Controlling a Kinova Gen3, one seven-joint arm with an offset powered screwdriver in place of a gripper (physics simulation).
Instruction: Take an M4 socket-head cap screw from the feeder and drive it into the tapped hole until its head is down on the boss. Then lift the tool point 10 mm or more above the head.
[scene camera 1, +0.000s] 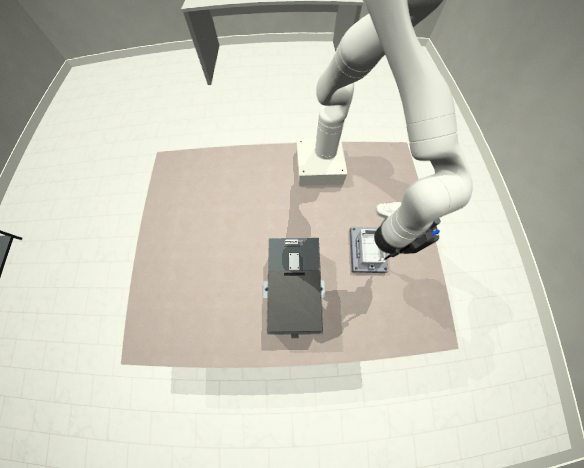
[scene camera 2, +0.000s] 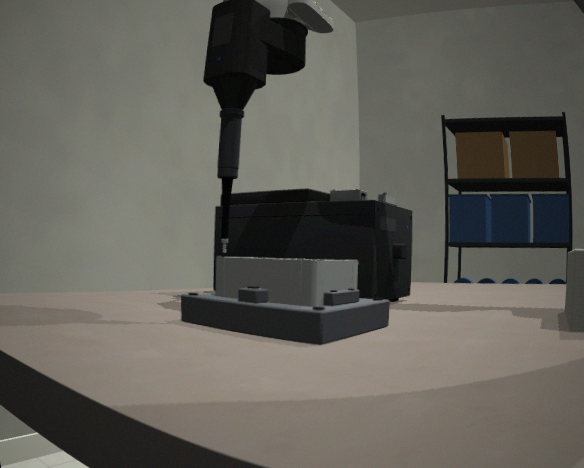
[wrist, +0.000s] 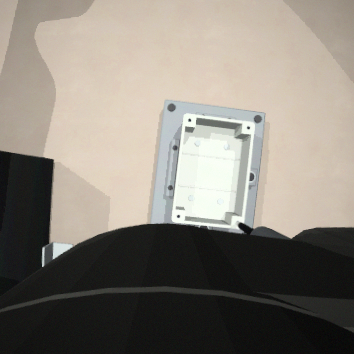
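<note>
The screwdriver, my gripper (scene camera 1: 385, 258) (scene camera 2: 225, 235) (wrist: 242, 226), points down with a small silvery screw (scene camera 2: 224, 246) at its tip. In scene camera 2 the screw hangs upright, a little above the top edge of the pale open housing (scene camera 1: 371, 246) (scene camera 2: 267, 279) (wrist: 210, 172), at its left end. In the wrist view the tool tip is over the housing's lower right corner and covers the hole there. Holes show in the other three corner bosses. The housing sits on a grey fixture plate (scene camera 1: 354, 266) (scene camera 2: 250, 318) (wrist: 162, 150). The dark feeder (scene camera 1: 295, 305) (scene camera 2: 300, 240) (wrist: 25, 200) stands beside it.
Small clamp blocks (scene camera 2: 253, 295) (scene camera 2: 342, 297) stand beside the housing on the plate. The arm's pale base block (scene camera 1: 322, 167) is behind the feeder. A shelf rack (scene camera 2: 507, 184) with boxes stands in the background.
</note>
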